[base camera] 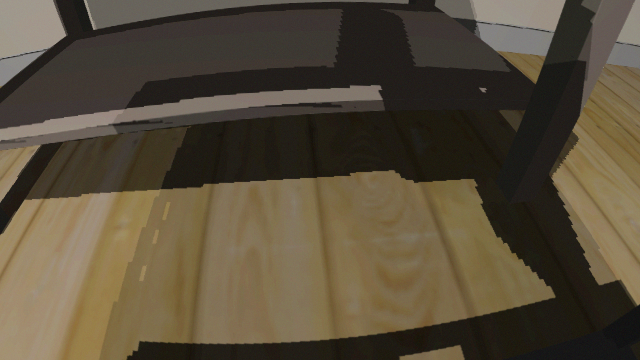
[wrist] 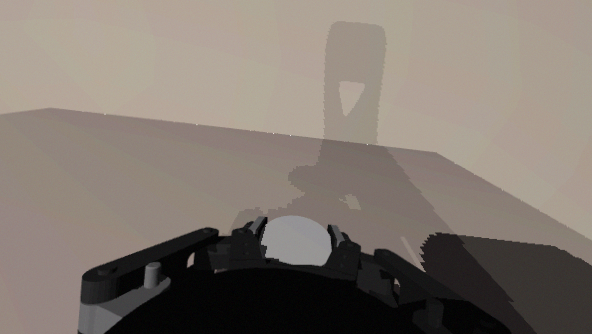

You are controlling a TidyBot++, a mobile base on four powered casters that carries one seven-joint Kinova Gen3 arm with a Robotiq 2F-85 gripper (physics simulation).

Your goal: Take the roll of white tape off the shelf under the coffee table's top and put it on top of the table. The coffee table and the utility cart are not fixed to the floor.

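Places are measured from the arm's base along level axes (x ahead, y left, z up), in centimetres.
Pixels of known places: gripper, fingertip midpoint: (wrist: 296,232).
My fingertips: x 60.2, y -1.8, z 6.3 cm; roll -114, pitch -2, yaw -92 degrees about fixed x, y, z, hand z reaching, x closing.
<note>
Ahead of a thing's pixels: the offset from my fingertips to its middle. "spot": to the spot under its first point. Level surfaces: height alone.
The roll of white tape @(dz +0.3, dx -2.2, dy +0.1 cm) (wrist: 296,241) is held between the fingertips of my gripper (wrist: 296,232) at the bottom middle of the wrist view. The gripper is shut on it. In the wrist view the brown coffee table top @(spot: dz -0.9, dx +7.3, dy +17.5 cm) (wrist: 150,175) spreads beyond and below the gripper, with shadows of the gripper and arm on it. A gap between tape and top cannot be measured from here. In the base view the table's lower shelf @(spot: dz -30.9, dx -0.1, dy +15.2 cm) (base camera: 210,52) crosses the upper part; the tape and gripper do not show there.
A dark table leg @(dz -25.9, dx -19.0, dy -30.9 cm) (base camera: 545,105) stands at the right of the base view, and another leg @(dz -25.9, dx +28.4, dy +55.6 cm) (base camera: 75,17) at the upper left. Wood floor @(dz -45.9 cm) (base camera: 260,250) shows below the shelf, with a pale wall behind. A dark patch lies at the wrist view's lower right.
</note>
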